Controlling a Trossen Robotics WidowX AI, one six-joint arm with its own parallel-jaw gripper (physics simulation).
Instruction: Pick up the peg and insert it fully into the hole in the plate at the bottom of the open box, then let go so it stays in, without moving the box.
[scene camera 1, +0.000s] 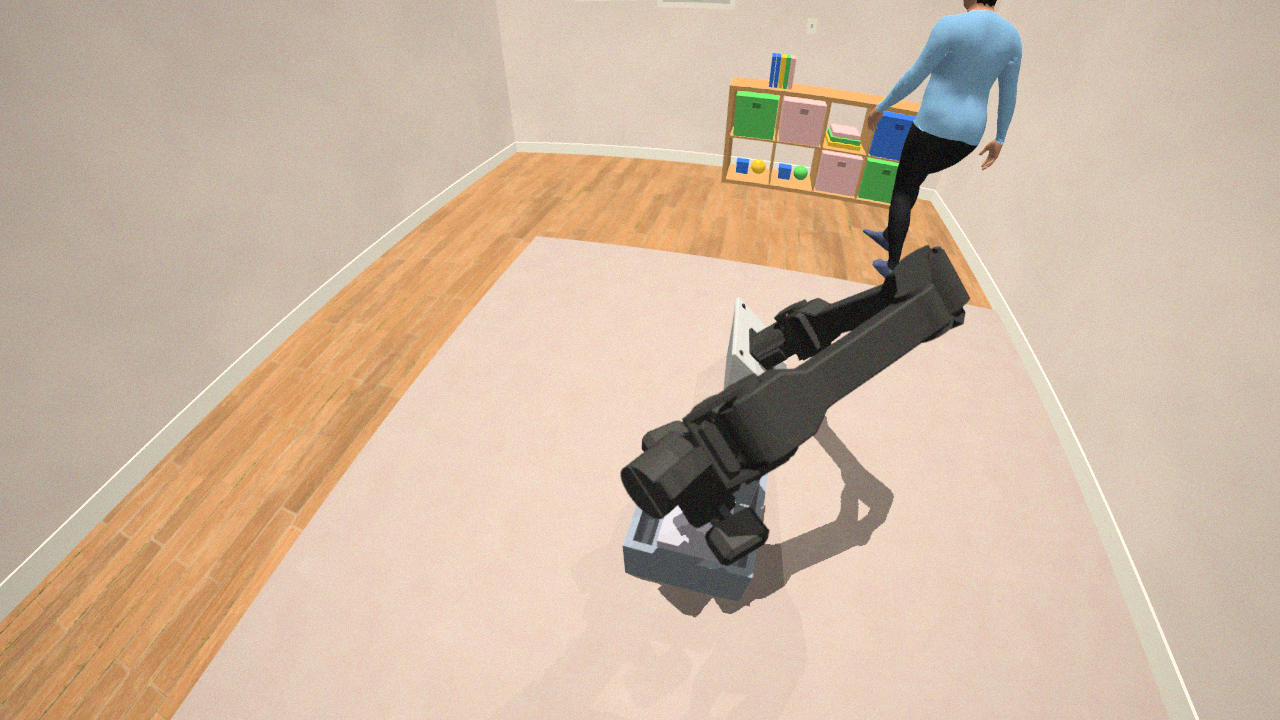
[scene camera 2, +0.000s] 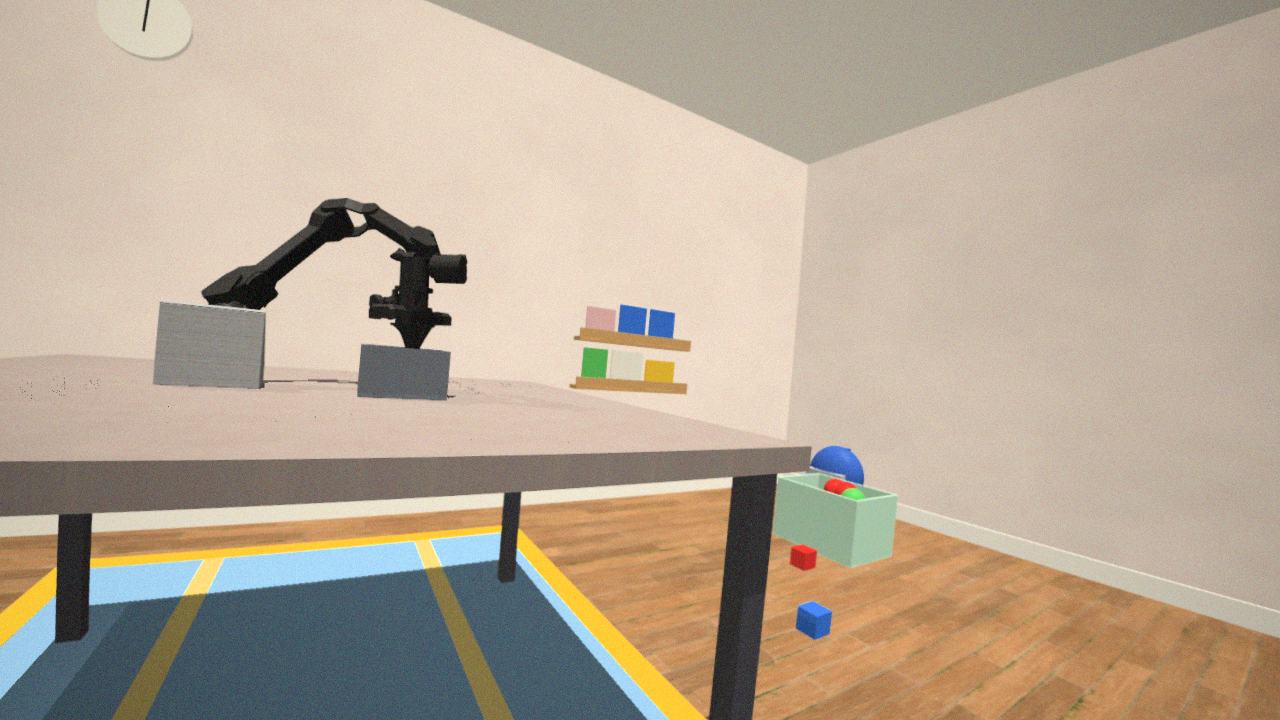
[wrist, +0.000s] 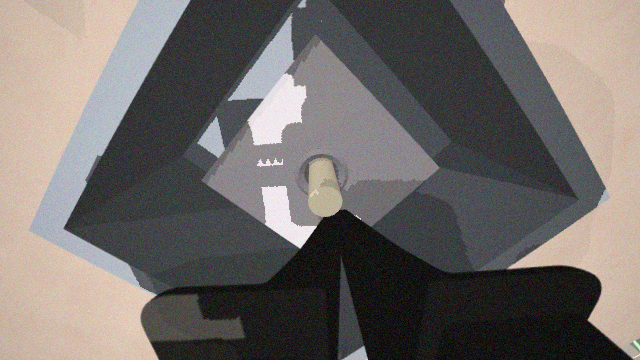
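Where they show: gripper, between the fingertips: (scene camera 1: 692, 521) (wrist: 337, 218); arm's base, origin of its link: (scene camera 1: 760, 351) (scene camera 2: 223, 331).
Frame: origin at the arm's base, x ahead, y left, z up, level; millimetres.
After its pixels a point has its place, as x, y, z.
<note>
The open grey box (scene camera 1: 684, 569) @(386, -91, -26) (scene camera 2: 402, 371) @(291, -159, -46) (wrist: 535, 120) @(342, -13, -1) stands on the table. In the wrist view the light grey plate (wrist: 330, 105) @(290, -50, -41) lies at its bottom. The pale tan, round peg (wrist: 325, 192) @(305, -77, -11) stands with its lower end in the plate's hole, and its upper part sticks out above the plate. How deep it sits is hard to tell. My gripper (scene camera 2: 412, 345) @(321, -88, -20) (wrist: 337, 218) @(321, -88, -20) is shut with nothing between its fingers. It points down over the box, its tips at about rim height, and its tips overlap the view just below the peg's top. The arm hides the peg in scene camera 1.
The box walls surround the peg and plate on all sides. The arm's grey base block (scene camera 2: 210, 344) @(-13, -52, -24) stands on the table (scene camera 2: 537, 429) @(405, -522, -99) beside the box. A person (scene camera 1: 966, 80) and a shelf unit (scene camera 1: 726, 134) are beyond the table in scene camera 1.
</note>
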